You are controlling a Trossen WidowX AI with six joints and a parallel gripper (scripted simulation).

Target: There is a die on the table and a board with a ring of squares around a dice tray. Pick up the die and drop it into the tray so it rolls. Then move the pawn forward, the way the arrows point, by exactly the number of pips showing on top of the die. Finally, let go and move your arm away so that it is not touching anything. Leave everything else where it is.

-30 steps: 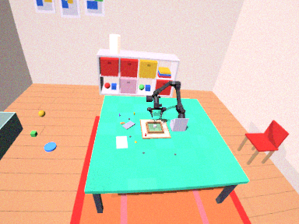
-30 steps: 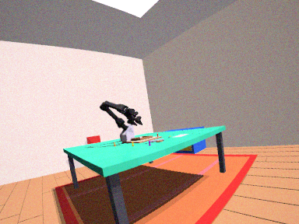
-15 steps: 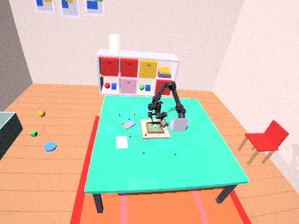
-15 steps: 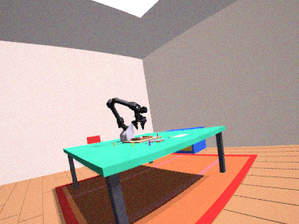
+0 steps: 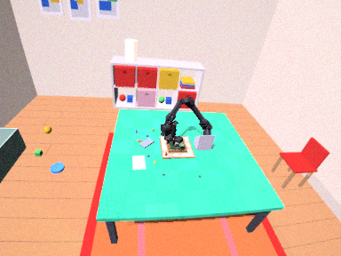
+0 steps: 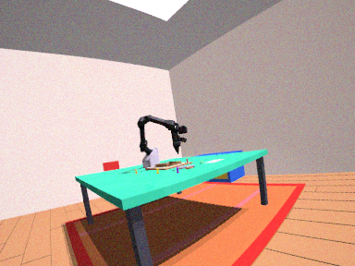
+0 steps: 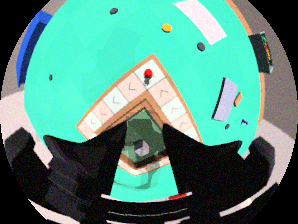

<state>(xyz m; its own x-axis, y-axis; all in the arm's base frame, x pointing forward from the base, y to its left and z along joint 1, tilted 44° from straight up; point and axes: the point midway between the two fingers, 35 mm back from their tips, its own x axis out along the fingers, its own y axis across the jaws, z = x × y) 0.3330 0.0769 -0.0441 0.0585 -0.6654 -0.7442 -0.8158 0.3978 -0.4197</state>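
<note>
Right now my gripper tip is 4 cm short of the red pawn, 5 cm to the right of it and 7 cm above it. The rest, counted from my gripper tip: green dice tray: 6 cm behind, 7 cm to the right, 9 cm below; die: 6 cm behind, 8 cm to the right, 7 cm below; grey card: 21 cm ahead, 10 cm to the right, 9 cm below.
</note>
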